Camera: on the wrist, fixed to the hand. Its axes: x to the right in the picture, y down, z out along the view.
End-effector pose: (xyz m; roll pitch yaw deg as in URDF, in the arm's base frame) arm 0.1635 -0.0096 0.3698 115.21 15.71 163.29
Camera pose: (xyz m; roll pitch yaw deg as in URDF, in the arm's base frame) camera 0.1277 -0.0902 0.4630 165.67 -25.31 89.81
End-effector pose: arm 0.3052 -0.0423 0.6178 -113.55 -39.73 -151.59
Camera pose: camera 0.2570 0.0765 0.6122 -70.41 41.37 -135.38
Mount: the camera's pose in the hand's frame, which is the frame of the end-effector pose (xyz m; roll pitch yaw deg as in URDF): -0.0145 0.0466 -0.1187 12.50 -35.39 80.70
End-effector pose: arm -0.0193 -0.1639 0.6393 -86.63 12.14 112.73
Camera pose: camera 0.0973 -0.1426 0.5900 17.06 51.22 -154.26
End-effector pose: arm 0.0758 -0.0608 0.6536 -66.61 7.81 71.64
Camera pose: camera 0.1533 -0.1145 0.5665 11.64 31.44 157.51
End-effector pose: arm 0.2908 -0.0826 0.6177 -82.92 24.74 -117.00
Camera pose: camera 0.2085 0.0027 0.5685 35.00 45.68 -11.68
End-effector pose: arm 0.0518 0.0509 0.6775 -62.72 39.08 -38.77
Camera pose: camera -0.0568 0.0302 0.6123 46.99 25.60 62.82
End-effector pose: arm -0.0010 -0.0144 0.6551 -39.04 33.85 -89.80
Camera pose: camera -0.0398 0.0652 0.5622 40.44 6.93 -4.29
